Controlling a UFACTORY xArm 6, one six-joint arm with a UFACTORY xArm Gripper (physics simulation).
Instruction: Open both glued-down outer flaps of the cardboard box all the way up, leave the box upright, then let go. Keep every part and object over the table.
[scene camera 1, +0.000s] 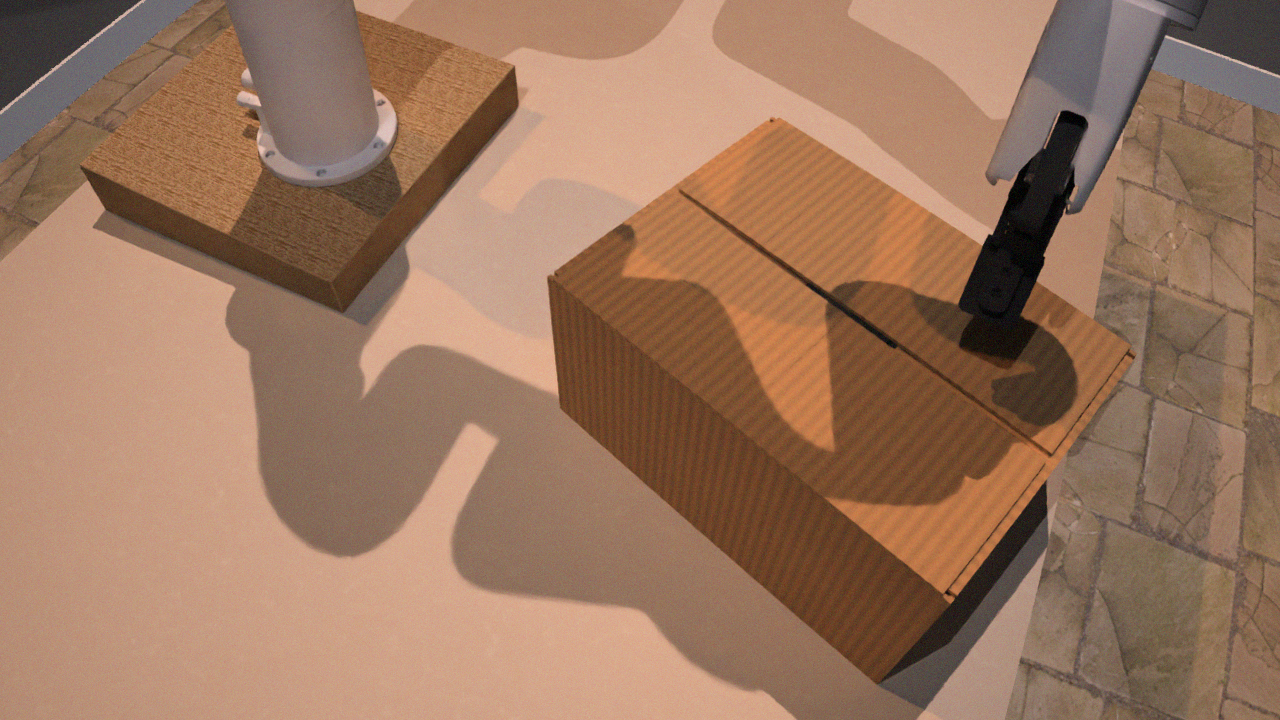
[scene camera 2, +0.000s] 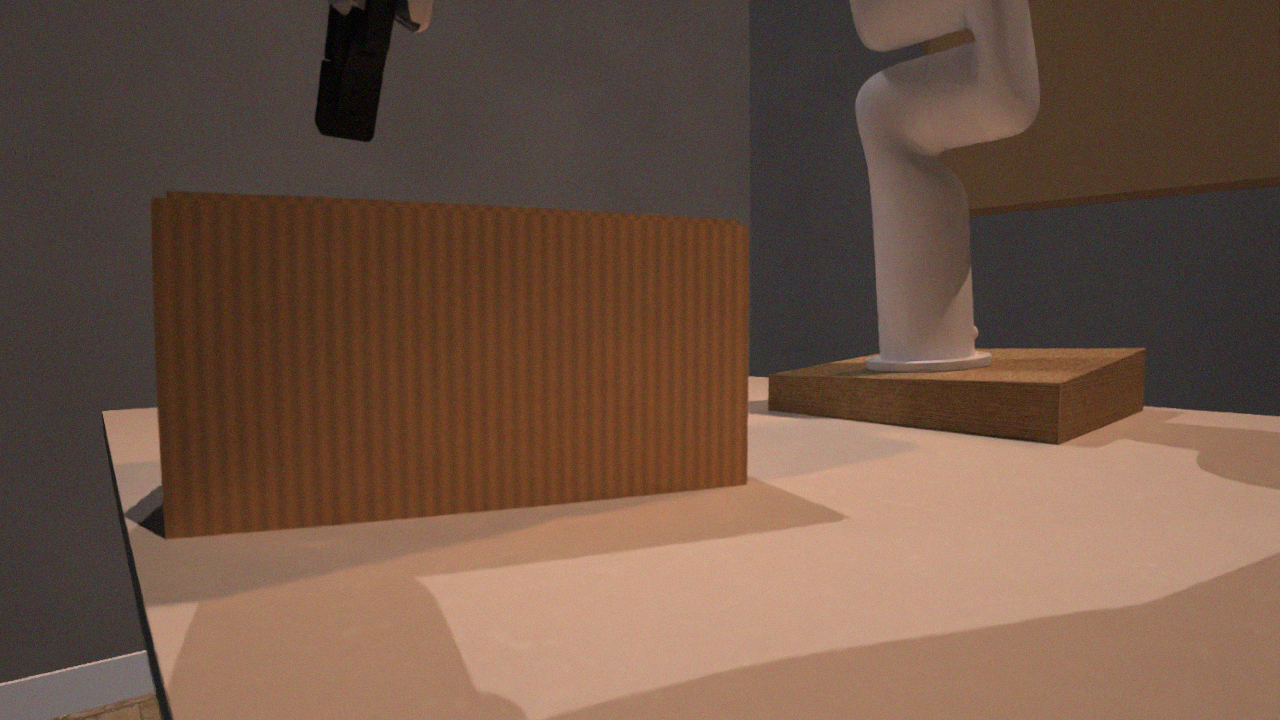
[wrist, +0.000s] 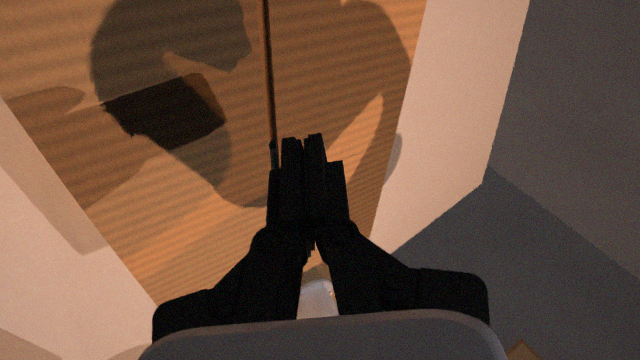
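Observation:
The cardboard box (scene camera 1: 693, 429) (scene camera 2: 447, 358) stands upright on the table. Its near outer flap (scene camera 1: 733, 358) (wrist: 320, 65) and far outer flap (scene camera 1: 841, 201) (wrist: 35, 45) both lie flat across the top, meeting at a long narrow seam. A short dark slit (scene camera 1: 850, 314) shows midway along the seam. My black gripper (scene camera 1: 993, 311) (scene camera 2: 344, 134) (wrist: 308, 156) is shut and empty, its fingertips pointing down. Scene camera 2 shows a gap between the fingertips and the box top. The box's inside is hidden.
The robot's round base stands on a wooden block (scene camera 1: 214, 214) (scene camera 2: 904, 400), beyond the box's left end in scene camera 1. The table (scene camera 1: 223, 626) (scene camera 2: 716, 617) ends close to the box's right end there, with stone floor (scene camera 1: 1154, 573) past the edge.

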